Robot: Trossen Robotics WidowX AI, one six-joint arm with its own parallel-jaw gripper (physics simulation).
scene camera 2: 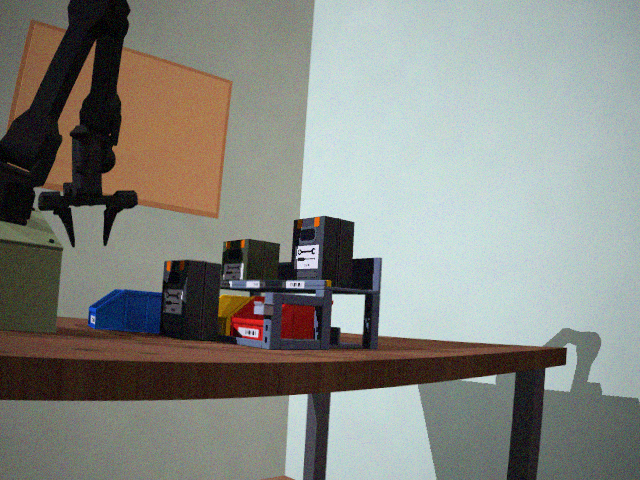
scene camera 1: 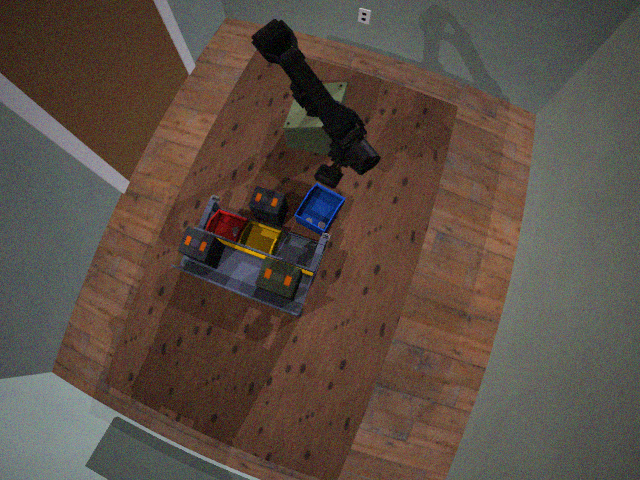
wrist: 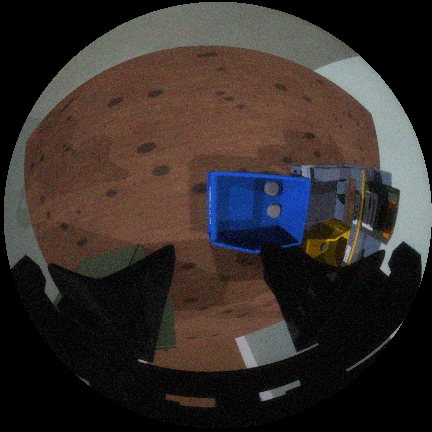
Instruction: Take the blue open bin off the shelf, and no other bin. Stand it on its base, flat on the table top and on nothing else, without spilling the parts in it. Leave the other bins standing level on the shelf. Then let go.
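Where they show: gripper, fingertip midpoint: (scene camera 2: 89,246) (scene camera 1: 336,172) (wrist: 217,249); arm's base, link origin: (scene camera 2: 5,215).
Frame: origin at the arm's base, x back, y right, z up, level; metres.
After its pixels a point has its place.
Note:
The blue open bin (scene camera 1: 320,202) {x -0.229, y -0.099, z -0.165 m} (scene camera 2: 126,310) {x -0.237, y -0.062, z -0.131 m} (wrist: 240,197) {x -0.244, y -0.121, z -0.166 m} stands upright, flat on the table top (scene camera 1: 356,310) {x -0.501, y -0.330, z -0.168 m} (scene camera 2: 439,353) {x -0.644, y 0.305, z -0.169 m}, beside the shelf (scene camera 1: 242,267) {x -0.521, y 0.017, z -0.066 m} (scene camera 2: 323,320) {x -0.473, y 0.204, z -0.121 m} and apart from it. Two round grey parts (wrist: 272,199) {x -0.304, y -0.110, z -0.166 m} lie inside it. My gripper (scene camera 2: 89,244) {x -0.174, y -0.126, z -0.020 m} (wrist: 217,249) {x -0.174, y -0.126, z -0.020 m} is open and empty, above the height of the bin; in scene camera 1 its fingertips are hard to make out. The red bin (scene camera 1: 222,225) {x -0.418, y 0.160, z -0.160 m} (scene camera 2: 248,329) {x -0.379, y 0.132, z -0.143 m} and the yellow bin (scene camera 1: 261,237) {x -0.406, y 0.025, z -0.159 m} (scene camera 2: 226,305) {x -0.426, y -0.031, z -0.108 m} (wrist: 325,245) sit on the shelf's lower level and look level.
A dark case (scene camera 1: 267,205) {x -0.334, y 0.019, z -0.039 m} (scene camera 2: 188,299) {x -0.296, y 0.076, z -0.103 m} stands on the table between the blue bin and the red bin's side. A black case (scene camera 1: 199,245) {x -0.523, y 0.117, z 0.054 m} (scene camera 2: 323,248) {x -0.490, y 0.173, z -0.002 m} and a dark green case (scene camera 1: 279,277) {x -0.513, y -0.106, z 0.030 m} (scene camera 2: 252,259) {x -0.489, y -0.051, z -0.012 m} stand on the shelf's top. A green block (scene camera 1: 305,138) {x -0.074, y 0.016, z -0.083 m} (scene camera 2: 28,284) {x -0.036, y 0.091, z -0.103 m} stands near the arm.

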